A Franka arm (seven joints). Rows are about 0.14 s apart.
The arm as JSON. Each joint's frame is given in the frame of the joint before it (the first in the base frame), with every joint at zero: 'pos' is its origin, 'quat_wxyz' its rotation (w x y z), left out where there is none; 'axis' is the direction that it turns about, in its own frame. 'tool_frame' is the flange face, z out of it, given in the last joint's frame.
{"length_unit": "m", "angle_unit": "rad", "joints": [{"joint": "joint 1", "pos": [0.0, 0.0, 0.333], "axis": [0.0, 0.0, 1.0]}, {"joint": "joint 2", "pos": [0.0, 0.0, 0.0], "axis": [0.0, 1.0, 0.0]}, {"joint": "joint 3", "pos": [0.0, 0.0, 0.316], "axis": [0.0, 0.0, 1.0]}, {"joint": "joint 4", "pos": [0.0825, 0.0, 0.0], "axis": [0.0, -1.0, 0.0]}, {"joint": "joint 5", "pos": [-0.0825, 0.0, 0.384], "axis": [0.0, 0.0, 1.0]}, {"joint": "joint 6", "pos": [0.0, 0.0, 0.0], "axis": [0.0, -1.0, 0.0]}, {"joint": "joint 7", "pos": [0.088, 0.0, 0.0], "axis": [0.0, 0.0, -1.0]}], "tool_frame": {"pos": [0.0, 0.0, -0.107], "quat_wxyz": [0.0, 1.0, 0.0, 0.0]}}
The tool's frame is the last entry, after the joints.
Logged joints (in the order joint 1, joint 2, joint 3, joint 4, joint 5, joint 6, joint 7), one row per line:
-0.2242 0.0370 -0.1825 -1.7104 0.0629 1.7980 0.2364
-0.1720 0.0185 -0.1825 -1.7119 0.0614 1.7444 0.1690
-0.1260 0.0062 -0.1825 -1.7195 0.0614 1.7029 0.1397
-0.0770 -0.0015 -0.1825 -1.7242 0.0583 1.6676 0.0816
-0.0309 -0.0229 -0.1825 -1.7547 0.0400 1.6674 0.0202
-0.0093 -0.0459 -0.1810 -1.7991 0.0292 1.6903 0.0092
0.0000 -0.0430 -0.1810 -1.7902 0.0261 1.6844 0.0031
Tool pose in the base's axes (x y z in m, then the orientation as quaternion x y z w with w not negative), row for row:
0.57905 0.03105 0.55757 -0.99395 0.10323 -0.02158 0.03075
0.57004 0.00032 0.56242 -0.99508 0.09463 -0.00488 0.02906
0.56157 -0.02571 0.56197 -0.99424 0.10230 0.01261 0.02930
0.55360 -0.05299 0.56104 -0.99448 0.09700 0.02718 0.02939
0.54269 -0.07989 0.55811 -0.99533 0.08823 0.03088 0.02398
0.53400 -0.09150 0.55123 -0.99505 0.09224 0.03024 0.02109
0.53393 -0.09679 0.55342 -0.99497 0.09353 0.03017 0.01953
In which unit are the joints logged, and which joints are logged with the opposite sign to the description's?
The joints are logged in radians. Opposite sign: joint 1.
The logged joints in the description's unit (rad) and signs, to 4 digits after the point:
0.2242 0.0370 -0.1825 -1.7104 0.0629 1.7980 0.2364
0.1720 0.0185 -0.1825 -1.7119 0.0614 1.7444 0.1690
0.1260 0.0062 -0.1825 -1.7195 0.0614 1.7029 0.1397
0.0770 -0.0015 -0.1825 -1.7242 0.0583 1.6676 0.0816
0.0309 -0.0229 -0.1825 -1.7547 0.0400 1.6674 0.0202
0.0093 -0.0459 -0.1810 -1.7991 0.0292 1.6903 0.0092
0.0000 -0.0430 -0.1810 -1.7902 0.0261 1.6844 0.0031

